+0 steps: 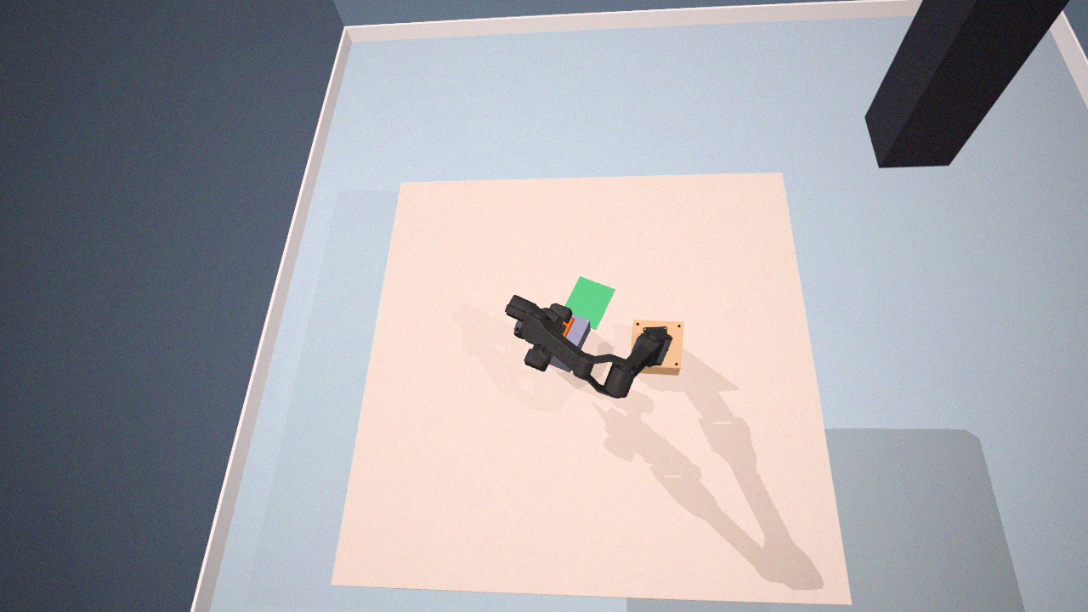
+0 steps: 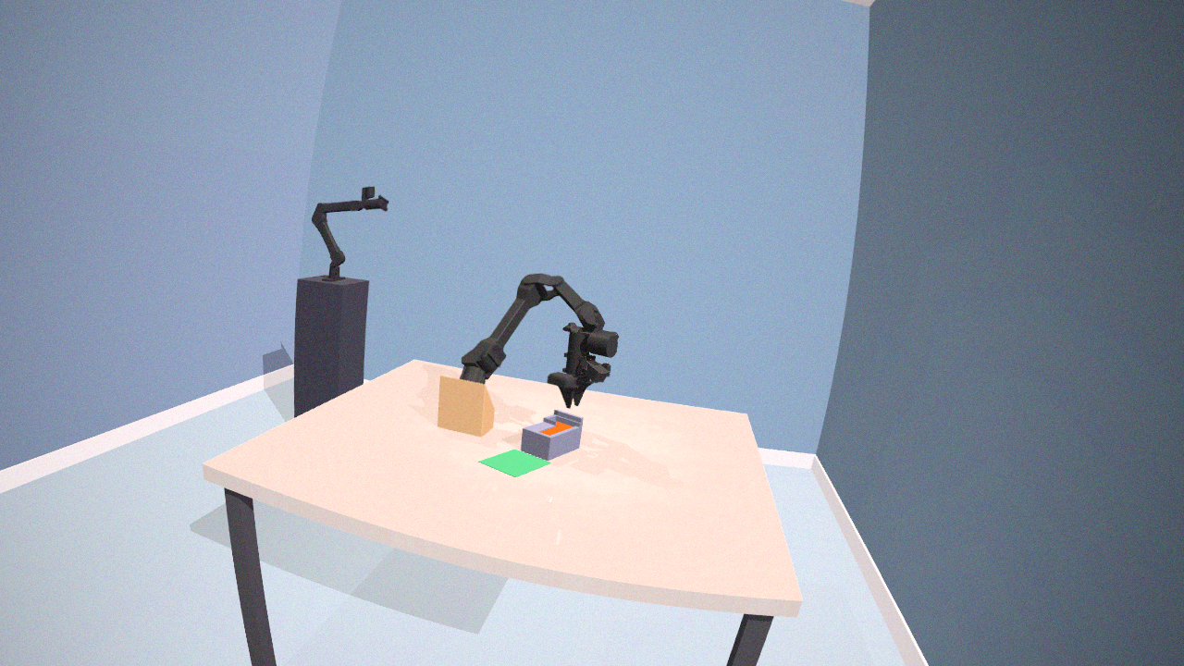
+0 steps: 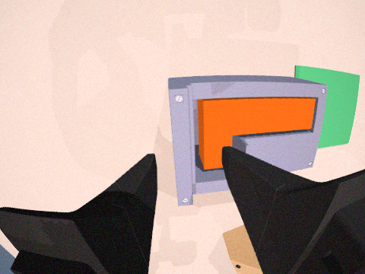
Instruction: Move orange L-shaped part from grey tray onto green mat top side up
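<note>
Now: gripper tip 30 mm past the orange L-shaped part, 50 mm to the left of it and 60 mm above it. Also, from my gripper tip: green mat: 100 mm behind, 200 mm to the right, 130 mm below.
</note>
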